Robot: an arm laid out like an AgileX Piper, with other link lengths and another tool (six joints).
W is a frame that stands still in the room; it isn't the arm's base.
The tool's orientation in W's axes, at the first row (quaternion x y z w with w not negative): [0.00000 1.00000 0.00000 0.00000]
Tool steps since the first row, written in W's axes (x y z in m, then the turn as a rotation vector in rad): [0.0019 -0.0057 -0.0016 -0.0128 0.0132 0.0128]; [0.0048 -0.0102 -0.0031 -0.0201 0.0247 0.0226]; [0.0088 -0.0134 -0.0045 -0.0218 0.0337 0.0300]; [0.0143 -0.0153 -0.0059 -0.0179 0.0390 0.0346]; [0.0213 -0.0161 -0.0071 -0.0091 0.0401 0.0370]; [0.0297 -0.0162 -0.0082 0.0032 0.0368 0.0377]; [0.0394 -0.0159 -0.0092 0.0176 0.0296 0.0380]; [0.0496 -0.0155 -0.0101 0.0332 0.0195 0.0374]
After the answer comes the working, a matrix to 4 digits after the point.
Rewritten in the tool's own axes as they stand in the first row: [-0.0019 -0.0057 0.0016 0.0128 0.0132 -0.0128]; [-0.0048 -0.0102 0.0031 0.0201 0.0247 -0.0226]; [-0.0088 -0.0134 0.0045 0.0218 0.0337 -0.0300]; [-0.0143 -0.0153 0.0059 0.0179 0.0390 -0.0346]; [-0.0213 -0.0161 0.0071 0.0091 0.0401 -0.0370]; [-0.0297 -0.0162 0.0082 -0.0032 0.0368 -0.0377]; [-0.0394 -0.0159 0.0092 -0.0176 0.0296 -0.0380]; [-0.0496 -0.0155 0.0101 -0.0332 0.0195 -0.0374]
The tool's axes in the first row as the columns of a matrix, in W's axes (rounded; the answer above uses it unrounded):
[-1.0000 0.0000 0.0000]
[0.0000 1.0000 0.0000]
[0.0000 0.0000 -1.0000]

